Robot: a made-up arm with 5 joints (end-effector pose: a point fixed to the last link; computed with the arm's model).
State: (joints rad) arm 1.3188 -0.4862 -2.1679 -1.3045 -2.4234
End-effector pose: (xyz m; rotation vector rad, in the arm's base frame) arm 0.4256 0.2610 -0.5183 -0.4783 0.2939 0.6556
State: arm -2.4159 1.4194 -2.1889 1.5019 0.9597
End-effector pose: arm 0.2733 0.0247 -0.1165 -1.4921 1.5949 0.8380
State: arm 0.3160 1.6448 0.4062 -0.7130 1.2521
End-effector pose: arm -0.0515 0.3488 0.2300 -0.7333 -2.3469 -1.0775
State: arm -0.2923 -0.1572 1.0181 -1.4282 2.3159
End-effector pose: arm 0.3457 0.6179 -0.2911 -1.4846 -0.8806 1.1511
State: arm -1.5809 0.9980 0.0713 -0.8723 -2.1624
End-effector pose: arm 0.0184 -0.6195 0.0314 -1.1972 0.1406 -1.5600
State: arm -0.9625 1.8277 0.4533 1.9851 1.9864
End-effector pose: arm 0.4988 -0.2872 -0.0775 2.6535 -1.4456 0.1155
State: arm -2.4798 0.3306 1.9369 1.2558 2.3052
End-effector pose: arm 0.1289 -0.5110 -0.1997 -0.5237 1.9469 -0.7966
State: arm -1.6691 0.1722 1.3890 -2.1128 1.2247
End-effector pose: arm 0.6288 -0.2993 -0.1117 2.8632 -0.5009 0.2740
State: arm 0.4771 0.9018 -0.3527 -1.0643 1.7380
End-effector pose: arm -0.1640 0.4606 0.0076 -0.9835 -2.4983 0.3659
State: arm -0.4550 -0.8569 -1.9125 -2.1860 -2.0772
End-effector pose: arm 0.3030 -0.5850 0.0058 -1.8357 0.4359 -0.0662
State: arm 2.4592 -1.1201 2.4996 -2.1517 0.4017
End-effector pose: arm 0.0253 0.3081 0.2219 -0.7873 1.0135 1.8483
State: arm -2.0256 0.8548 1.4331 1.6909 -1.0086
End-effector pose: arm 0.4928 0.0380 -0.2964 -0.1922 -0.1578 1.0163
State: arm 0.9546 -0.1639 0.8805 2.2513 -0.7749
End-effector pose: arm 0.3480 0.2881 0.3081 2.9317 -0.5402 -0.0417
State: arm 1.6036 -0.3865 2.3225 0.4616 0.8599
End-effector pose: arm 0.2128 0.0291 0.1364 -0.1789 0.8387 -1.7833
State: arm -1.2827 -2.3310 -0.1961 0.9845 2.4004
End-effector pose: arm 0.3831 0.0722 0.3704 -1.7740 -0.5262 -0.7676
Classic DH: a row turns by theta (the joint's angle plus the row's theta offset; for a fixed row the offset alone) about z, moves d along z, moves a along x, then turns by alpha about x. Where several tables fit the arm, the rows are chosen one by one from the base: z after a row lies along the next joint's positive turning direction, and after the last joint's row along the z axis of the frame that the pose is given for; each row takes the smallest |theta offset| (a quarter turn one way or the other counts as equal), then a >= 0, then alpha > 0; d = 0 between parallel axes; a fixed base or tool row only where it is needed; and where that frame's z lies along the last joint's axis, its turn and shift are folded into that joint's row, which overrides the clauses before.
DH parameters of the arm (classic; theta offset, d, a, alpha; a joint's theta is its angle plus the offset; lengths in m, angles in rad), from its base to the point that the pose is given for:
base (fixed): 1.5708 0.074 0 1.5708
joint 1: -1.5708 0.1 0.07 1.5708
joint 2: 1.5708 -0.038 0.094 1.5708
joint 3: -1.5708 0.136 0.11 -1.5708
joint 4: 1.5708 -0.319 0.058 -1.5708
joint 5: -1.5708 0.02 0.344 -1.5708
tool (fixed): 0 -0.106 0 0

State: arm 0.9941 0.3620 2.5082 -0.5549 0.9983
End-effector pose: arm 0.3139 -0.1907 0.0379 -0.3194 0.9899 -1.7545
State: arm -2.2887 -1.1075 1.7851 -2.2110 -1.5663
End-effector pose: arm 0.1810 -0.4008 -0.2062 -0.8177 0.5524 1.3249
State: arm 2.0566 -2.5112 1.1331 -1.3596 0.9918
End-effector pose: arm -0.2780 0.1322 0.4155 0.1158 -0.3840 2.2932
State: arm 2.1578 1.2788 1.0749 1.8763 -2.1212
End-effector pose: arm 0.2159 -0.3543 0.6707 1.9278 -2.1121 0.5687
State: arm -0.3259 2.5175 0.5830 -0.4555 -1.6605
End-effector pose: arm 0.5639 0.2689 0.0435 0.4183 -0.6827 0.0098
